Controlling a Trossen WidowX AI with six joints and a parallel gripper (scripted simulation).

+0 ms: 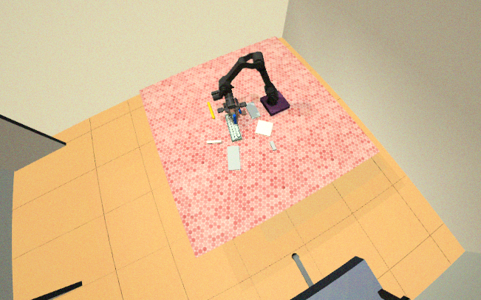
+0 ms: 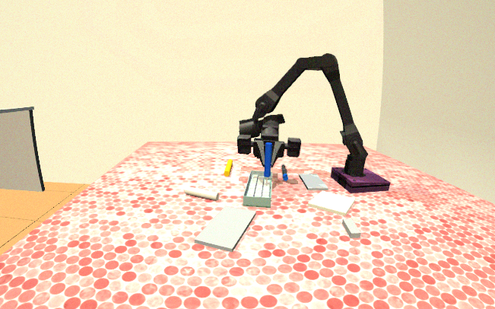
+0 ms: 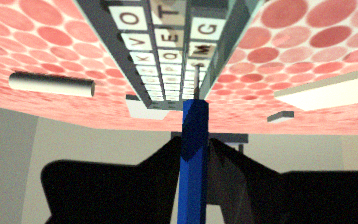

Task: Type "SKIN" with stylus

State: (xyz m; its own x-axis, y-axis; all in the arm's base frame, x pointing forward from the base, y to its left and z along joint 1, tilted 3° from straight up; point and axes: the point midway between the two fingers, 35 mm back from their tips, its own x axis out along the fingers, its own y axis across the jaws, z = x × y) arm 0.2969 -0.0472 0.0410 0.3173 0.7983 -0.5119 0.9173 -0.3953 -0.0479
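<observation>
Right now the stylus is 1 cm below my gripper tip. Also, from my gripper tip: white pad 14 cm behind, 13 cm to the left, 7 cm below; white cylinder 18 cm ahead, 6 cm below; blue-and-black pen 11 cm behind, 10 cm to the right, 6 cm below.
</observation>
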